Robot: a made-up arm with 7 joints.
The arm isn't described. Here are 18 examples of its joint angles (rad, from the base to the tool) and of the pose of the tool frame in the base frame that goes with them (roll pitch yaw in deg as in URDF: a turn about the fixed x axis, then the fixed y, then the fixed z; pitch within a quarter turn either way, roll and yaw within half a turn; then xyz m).
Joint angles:
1: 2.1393 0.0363 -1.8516 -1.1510 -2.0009 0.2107 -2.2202
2: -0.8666 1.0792 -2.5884 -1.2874 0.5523 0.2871 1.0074
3: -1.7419 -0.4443 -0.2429 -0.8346 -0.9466 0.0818 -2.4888
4: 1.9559 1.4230 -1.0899 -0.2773 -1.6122 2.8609 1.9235
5: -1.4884 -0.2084 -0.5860 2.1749 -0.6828 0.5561 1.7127
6: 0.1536 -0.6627 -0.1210 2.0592 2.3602 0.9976 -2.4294
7: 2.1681 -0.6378 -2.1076 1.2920 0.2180 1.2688 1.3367
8: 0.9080 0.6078 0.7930 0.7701 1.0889 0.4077 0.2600
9: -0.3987 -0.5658 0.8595 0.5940 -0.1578 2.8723 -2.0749
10: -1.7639 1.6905 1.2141 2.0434 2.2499 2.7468 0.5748
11: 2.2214 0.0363 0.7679 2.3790 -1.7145 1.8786 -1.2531
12: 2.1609 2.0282 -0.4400 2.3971 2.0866 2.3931 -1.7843
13: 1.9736 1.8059 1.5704 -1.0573 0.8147 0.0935 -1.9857
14: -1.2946 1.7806 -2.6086 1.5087 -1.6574 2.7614 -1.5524
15: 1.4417 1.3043 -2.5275 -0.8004 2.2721 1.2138 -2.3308
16: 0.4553 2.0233 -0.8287 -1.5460 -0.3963 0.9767 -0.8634
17: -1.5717 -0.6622 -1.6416 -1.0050 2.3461 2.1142 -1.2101
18: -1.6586 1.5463 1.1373 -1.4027 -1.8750 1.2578 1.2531
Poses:
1: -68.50 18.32 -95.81 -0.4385 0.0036 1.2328
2: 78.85 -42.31 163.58 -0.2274 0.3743 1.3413
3: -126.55 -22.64 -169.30 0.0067 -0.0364 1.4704
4: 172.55 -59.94 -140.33 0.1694 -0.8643 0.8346
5: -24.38 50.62 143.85 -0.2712 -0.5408 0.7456
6: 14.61 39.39 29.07 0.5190 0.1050 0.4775
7: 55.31 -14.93 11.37 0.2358 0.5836 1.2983
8: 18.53 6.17 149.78 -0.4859 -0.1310 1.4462
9: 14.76 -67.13 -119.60 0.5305 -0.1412 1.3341
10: 129.25 -51.08 -117.45 0.3110 0.3284 0.6318
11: -154.22 45.21 -165.14 -0.3902 -0.0483 0.8166
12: 73.60 -14.13 80.93 0.2675 -0.1860 0.7659
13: 152.35 58.61 -96.17 0.7109 -0.5628 0.2951
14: -82.43 -8.94 -162.71 -0.6512 0.4688 0.1684
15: 59.74 -68.68 -143.00 -0.1350 -0.8207 1.1613
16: 17.75 60.88 136.80 -0.5311 0.1397 0.1150
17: -75.43 -53.74 -20.74 0.2413 -0.6091 1.1425
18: -129.61 7.60 170.83 -0.4278 0.6955 0.2264
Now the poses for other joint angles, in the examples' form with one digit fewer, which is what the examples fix.
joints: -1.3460 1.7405 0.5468 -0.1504 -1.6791 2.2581 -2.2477
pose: -29.5 29.6 66.6 -0.229 0.964 0.205
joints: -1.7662 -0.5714 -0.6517 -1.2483 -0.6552 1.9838 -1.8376
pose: 66.0 -19.1 22.9 0.241 -0.112 1.220
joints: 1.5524 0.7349 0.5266 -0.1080 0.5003 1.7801 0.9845
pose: -75.4 -35.1 -74.7 0.065 -0.788 1.244
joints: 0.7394 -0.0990 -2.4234 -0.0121 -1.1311 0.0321 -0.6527
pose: -34.5 -7.3 -161.5 0.164 0.035 1.583
